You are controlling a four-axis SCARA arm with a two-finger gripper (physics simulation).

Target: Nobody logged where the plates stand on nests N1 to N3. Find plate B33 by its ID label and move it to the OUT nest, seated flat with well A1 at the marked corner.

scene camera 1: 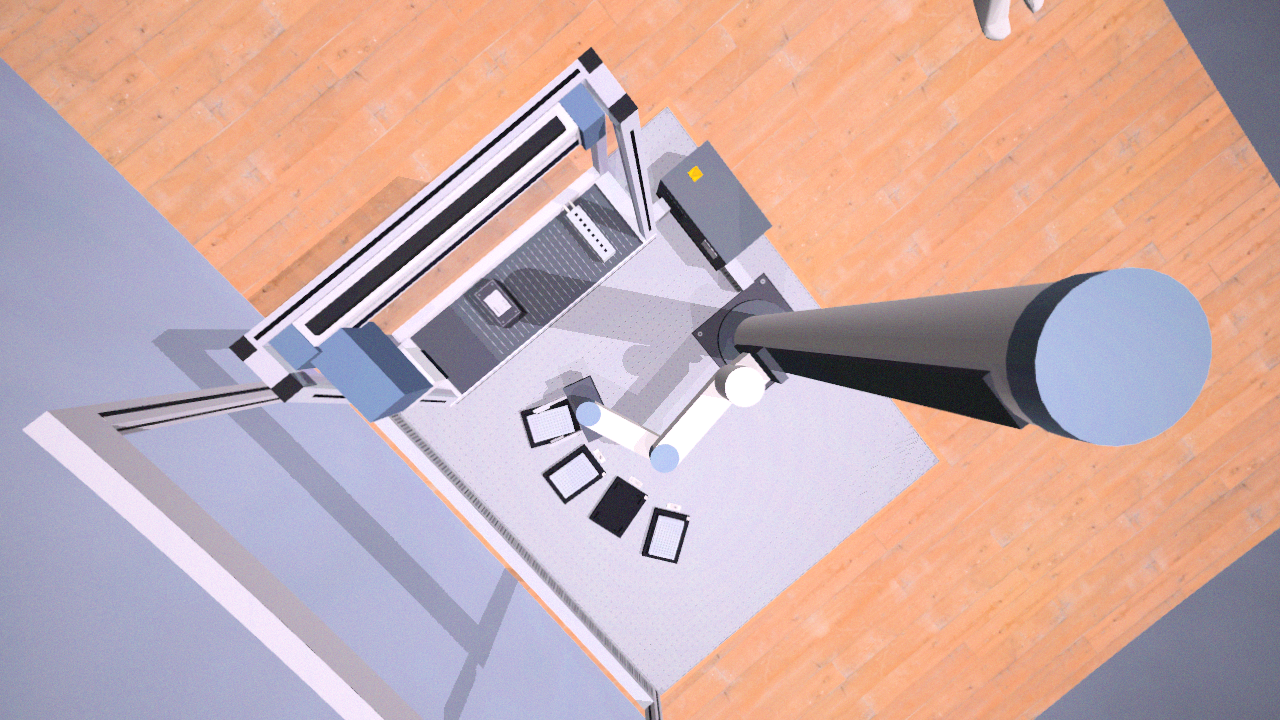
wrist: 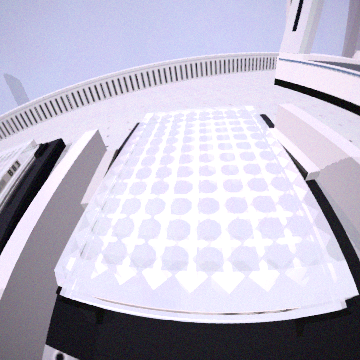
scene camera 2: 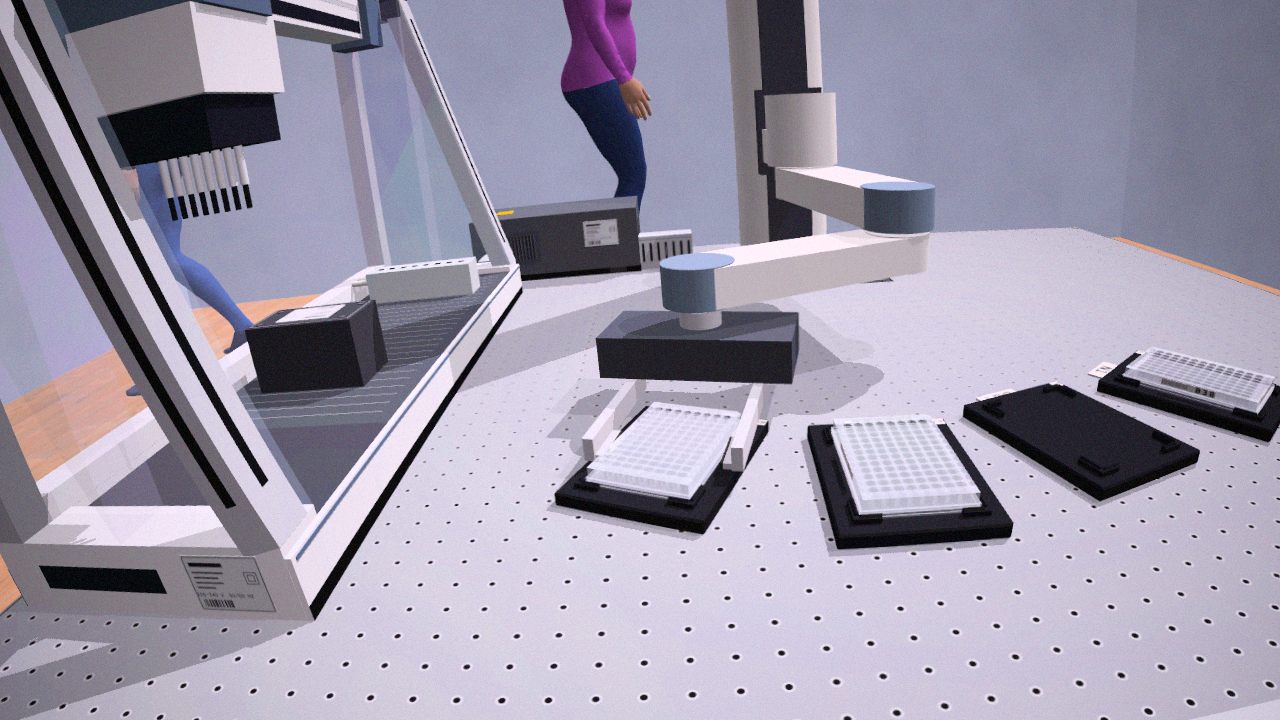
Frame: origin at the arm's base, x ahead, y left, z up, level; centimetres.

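Seen in the pictures: gripper, fingertip midpoint: (scene camera 1: pixel 542 428) (wrist: pixel 190 127) (scene camera 2: pixel 660 455).
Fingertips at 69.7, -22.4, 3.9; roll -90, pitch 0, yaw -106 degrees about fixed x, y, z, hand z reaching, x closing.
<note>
A point is followed by its place in that frame, as x, y, z.
My gripper (scene camera 1: pixel 552 423) {69.7, -22.4, 3.9} (scene camera 2: pixel 666 449) {69.7, -22.4, 3.9} (wrist: pixel 190 127) {69.7, -22.4, 3.9} is shut on a clear 96-well plate (scene camera 1: pixel 548 421) {66.9, -22.9, 3.7} (scene camera 2: pixel 666 443) {67.7, -21.9, 3.8} (wrist: pixel 205 200) {64.4, -20.9, 3.7}, with pads against both long sides. The plate lies low over the leftmost black nest (scene camera 2: pixel 644 513) {75.2, -23.8, 2.3} (wrist: pixel 200 337) and looks level; its ID label is hidden. A second plate (scene camera 1: pixel 573 473) {71.9, -5.2, 3.6} (scene camera 2: pixel 904 461) {73.7, -4.6, 3.9} sits on the neighbouring nest (scene camera 2: pixel 921 531) {80.4, -5.5, 2.4}; a label at the wrist view's left edge seems to read B83. The third nest (scene camera 1: pixel 617 506) {68.8, 12.5, 2.5} (scene camera 2: pixel 1078 438) {70.8, 12.1, 2.5} is bare. Another plate (scene camera 1: pixel 665 536) {63.5, 30.4, 2.8} (scene camera 2: pixel 1199 377) {64.2, 30.0, 3.7} sits on the rightmost nest; its small label is hard to read.
A framed pipetting machine (scene camera 1: pixel 447 192) {39.9, -67.6, 51.3} (scene camera 2: pixel 358 528) {76.2, -44.9, 2.6} stands left of the nests, with a dark box (scene camera 1: pixel 496 304) {53.5, -57.4, 13.3} (scene camera 2: pixel 308 353) {56.5, -56.8, 10.1} and a white rack (scene camera 1: pixel 590 231) {20.4, -56.9, 10.7} (scene camera 2: pixel 422 280) {22.7, -55.8, 8.9} on its deck. A grey instrument (scene camera 1: pixel 716 201) {-12.0, -40.5, 12.8} (scene camera 2: pixel 563 237) {-3.5, -38.2, 8.5} and a person (scene camera 2: pixel 604 89) are behind.
</note>
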